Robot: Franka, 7 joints.
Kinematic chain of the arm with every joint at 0, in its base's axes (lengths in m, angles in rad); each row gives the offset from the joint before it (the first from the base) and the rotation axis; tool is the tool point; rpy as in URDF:
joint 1: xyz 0 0 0.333 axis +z
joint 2: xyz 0 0 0 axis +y
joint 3: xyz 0 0 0.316 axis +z
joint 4: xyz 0.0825 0 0 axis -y
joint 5: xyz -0.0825 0 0.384 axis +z
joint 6: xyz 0 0 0 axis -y
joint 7: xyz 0.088 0 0 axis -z
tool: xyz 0 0 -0.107 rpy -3.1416 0 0
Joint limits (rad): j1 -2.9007..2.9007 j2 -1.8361..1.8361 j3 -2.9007..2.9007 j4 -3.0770..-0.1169 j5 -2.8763..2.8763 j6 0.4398..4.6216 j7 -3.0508..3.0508
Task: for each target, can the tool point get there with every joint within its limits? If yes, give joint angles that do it. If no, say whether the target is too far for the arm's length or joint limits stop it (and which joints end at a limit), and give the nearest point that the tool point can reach.
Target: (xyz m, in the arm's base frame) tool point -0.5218 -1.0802 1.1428
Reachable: no: too far | nearest point -0.3093 -0.6403 0.8130 | short by 0.589 m
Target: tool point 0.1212 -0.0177 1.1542
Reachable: yes | joints -1.4706 -0.2417 0.8066 -0.4591 1.7558 3.0862 1.7830
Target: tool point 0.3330 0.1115 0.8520
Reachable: yes | joints -0.9881 -0.7878 0.4470 -1.7304 1.3720 1.3765 2.3663
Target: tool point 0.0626 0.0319 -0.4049
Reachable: no: joint limits stop it (at a limit: joint 2) | nearest point 0.0881 0.0449 -0.3277 | short by 0.082 m
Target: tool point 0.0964 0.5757 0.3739
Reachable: yes | joints 1.9480 0.3600 -0.7965 -1.9083 -1.8254 3.4571 2.3857
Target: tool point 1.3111 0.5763 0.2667
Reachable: no: too far | nearest point 0.7845 0.3448 0.2933 | short by 0.576 m
